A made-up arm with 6 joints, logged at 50 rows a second.
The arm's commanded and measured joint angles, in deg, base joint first. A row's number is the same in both.
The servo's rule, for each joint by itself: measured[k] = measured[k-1] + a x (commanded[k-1-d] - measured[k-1]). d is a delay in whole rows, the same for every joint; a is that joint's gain. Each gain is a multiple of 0.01, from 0.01 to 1. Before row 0 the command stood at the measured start. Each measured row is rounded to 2 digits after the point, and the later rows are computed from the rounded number. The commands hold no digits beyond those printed.
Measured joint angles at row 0:
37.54 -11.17 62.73 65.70 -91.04 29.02
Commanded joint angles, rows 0 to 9:
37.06 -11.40 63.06 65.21 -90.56 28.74
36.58 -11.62 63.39 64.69 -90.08 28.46
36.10 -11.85 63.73 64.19 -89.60 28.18
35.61 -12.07 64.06 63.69 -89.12 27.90
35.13 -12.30 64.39 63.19 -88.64 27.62
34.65 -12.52 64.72 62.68 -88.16 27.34
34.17 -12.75 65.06 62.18 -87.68 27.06
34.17 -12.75 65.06 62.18 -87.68 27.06
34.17 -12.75 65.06 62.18 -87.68 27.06
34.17 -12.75 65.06 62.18 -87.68 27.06
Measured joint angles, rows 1 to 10:
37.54 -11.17 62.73 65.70 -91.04 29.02
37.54 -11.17 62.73 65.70 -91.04 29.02
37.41 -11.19 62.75 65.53 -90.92 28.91
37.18 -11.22 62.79 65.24 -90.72 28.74
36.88 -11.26 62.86 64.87 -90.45 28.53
36.52 -11.32 62.94 64.46 -90.13 28.29
36.13 -11.39 63.04 64.02 -89.77 28.04
35.72 -11.47 63.16 63.55 -89.38 27.77
35.29 -11.56 63.29 63.07 -88.97 27.50
34.98 -11.64 63.41 62.76 -88.66 27.33
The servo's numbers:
d 2
a 0.28 0.07 0.07 0.35 0.24 0.38

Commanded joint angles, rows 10 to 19:
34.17 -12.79 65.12 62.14 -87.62 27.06
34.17 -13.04 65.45 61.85 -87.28 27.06
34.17 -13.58 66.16 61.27 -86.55 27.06
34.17 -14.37 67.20 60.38 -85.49 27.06
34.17 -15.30 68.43 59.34 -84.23 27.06
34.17 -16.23 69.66 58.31 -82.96 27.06
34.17 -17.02 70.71 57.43 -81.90 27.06
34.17 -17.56 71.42 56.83 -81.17 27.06
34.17 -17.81 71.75 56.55 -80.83 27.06
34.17 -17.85 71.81 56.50 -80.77 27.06
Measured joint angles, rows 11 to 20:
34.75 -11.72 63.53 62.56 -88.42 27.23
34.59 -11.79 63.64 62.43 -88.24 27.17
34.47 -11.86 63.74 62.33 -88.09 27.13
34.39 -11.94 63.86 62.16 -87.90 27.10
34.33 -12.05 64.02 61.85 -87.58 27.08
34.29 -12.21 64.24 61.34 -87.08 27.07
34.26 -12.43 64.53 60.64 -86.40 27.07
34.23 -12.70 64.89 59.82 -85.57 27.07
34.21 -13.00 65.30 58.98 -84.69 27.07
34.20 -13.32 65.73 58.23 -83.85 27.07

